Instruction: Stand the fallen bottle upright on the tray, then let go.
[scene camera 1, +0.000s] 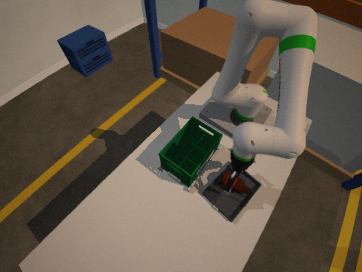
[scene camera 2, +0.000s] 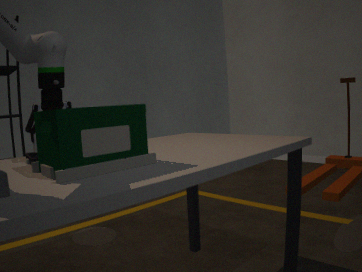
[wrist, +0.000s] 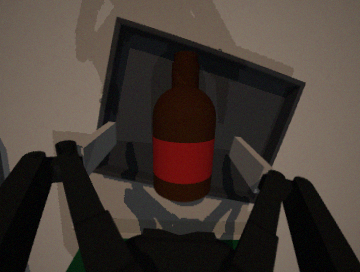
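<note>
There's my gripper (scene camera 2: 54, 148), and the wrist view gives me that gripper (wrist: 175, 140) too. I can also see a brown bottle (wrist: 184, 118).
</note>
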